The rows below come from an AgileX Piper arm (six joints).
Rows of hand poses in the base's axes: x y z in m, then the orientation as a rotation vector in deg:
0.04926 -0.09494 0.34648 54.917 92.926 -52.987
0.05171 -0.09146 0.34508 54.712 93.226 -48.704
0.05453 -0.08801 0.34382 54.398 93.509 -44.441
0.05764 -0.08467 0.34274 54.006 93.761 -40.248
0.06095 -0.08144 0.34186 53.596 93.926 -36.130
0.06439 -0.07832 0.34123 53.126 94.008 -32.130
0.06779 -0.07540 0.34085 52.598 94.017 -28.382
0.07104 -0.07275 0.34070 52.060 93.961 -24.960
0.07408 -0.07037 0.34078 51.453 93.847 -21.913
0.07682 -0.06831 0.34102 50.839 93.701 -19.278
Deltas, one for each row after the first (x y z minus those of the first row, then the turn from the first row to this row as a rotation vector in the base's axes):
0.00245 0.00348 -0.00140 1.945 -1.983 2.421
0.00527 0.00693 -0.00266 3.878 -3.906 4.889
0.00838 0.01027 -0.00374 5.785 -5.758 7.357
0.01169 0.01350 -0.00462 7.662 -7.591 9.775
0.01513 0.01662 -0.00525 9.464 -9.380 12.154
0.01853 0.01954 -0.00563 11.123 -11.061 14.428
0.02178 0.02219 -0.00578 12.619 -12.607 16.530
0.02482 0.02457 -0.00570 13.887 -13.994 18.481
0.02756 0.02663 -0.00546 14.939 -15.202 20.225

